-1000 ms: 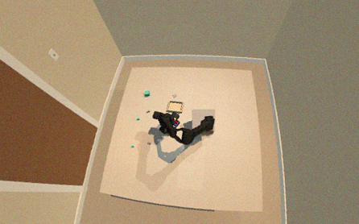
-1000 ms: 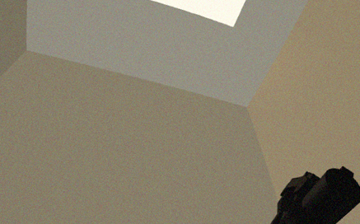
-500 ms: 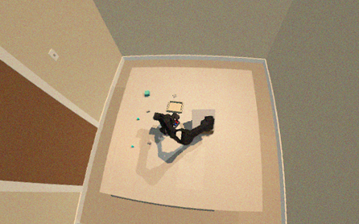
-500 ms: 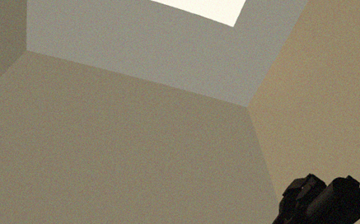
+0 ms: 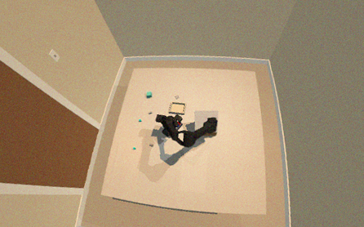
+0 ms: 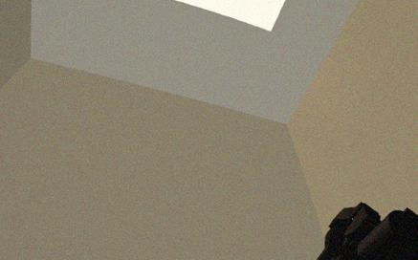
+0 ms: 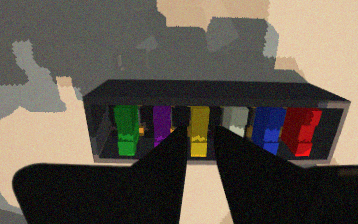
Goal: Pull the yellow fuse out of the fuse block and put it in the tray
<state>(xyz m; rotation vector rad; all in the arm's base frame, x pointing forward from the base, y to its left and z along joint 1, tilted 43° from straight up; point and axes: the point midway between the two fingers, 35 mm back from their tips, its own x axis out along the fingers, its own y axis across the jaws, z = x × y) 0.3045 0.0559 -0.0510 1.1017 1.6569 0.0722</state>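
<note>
Now: gripper tip 21 cm to the left of the tan tray, 4 cm above it and 3 cm past it.
</note>
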